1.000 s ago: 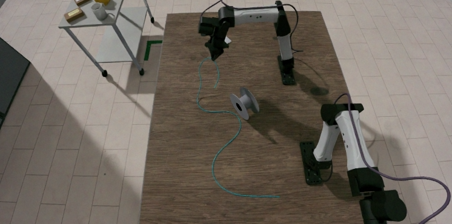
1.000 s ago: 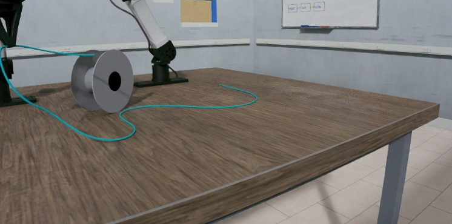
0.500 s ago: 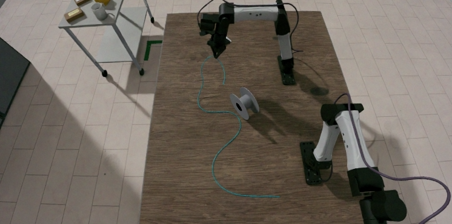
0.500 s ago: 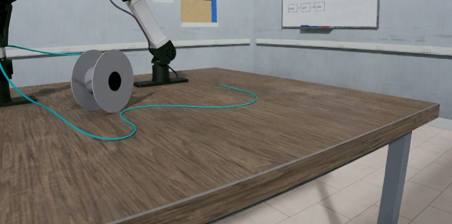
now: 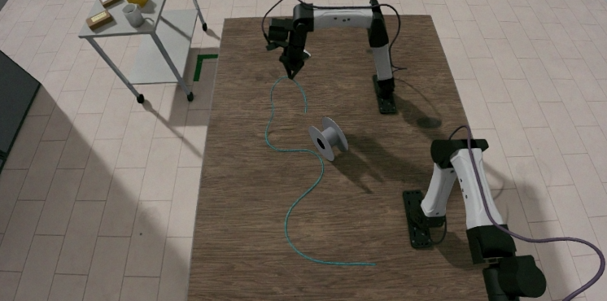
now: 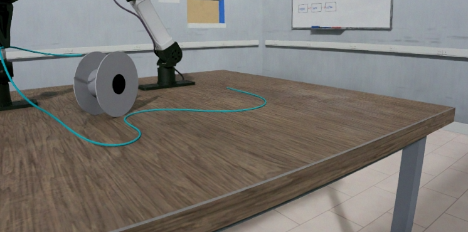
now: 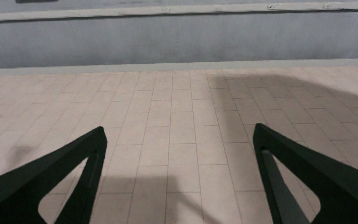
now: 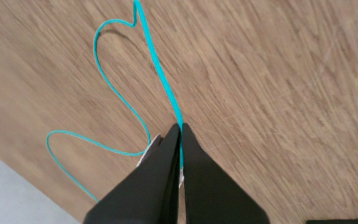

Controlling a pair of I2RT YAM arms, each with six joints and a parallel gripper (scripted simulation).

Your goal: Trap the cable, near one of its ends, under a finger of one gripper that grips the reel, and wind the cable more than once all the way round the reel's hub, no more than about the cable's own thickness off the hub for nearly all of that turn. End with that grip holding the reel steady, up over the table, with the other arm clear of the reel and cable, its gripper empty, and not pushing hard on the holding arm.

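Observation:
Now: the grey reel 260 mm ahead of my left hand, 690 mm to the right of it and 320 mm below it. Also, from my left hand: white card: 320 mm ahead, 1190 mm to the right, 390 mm below.

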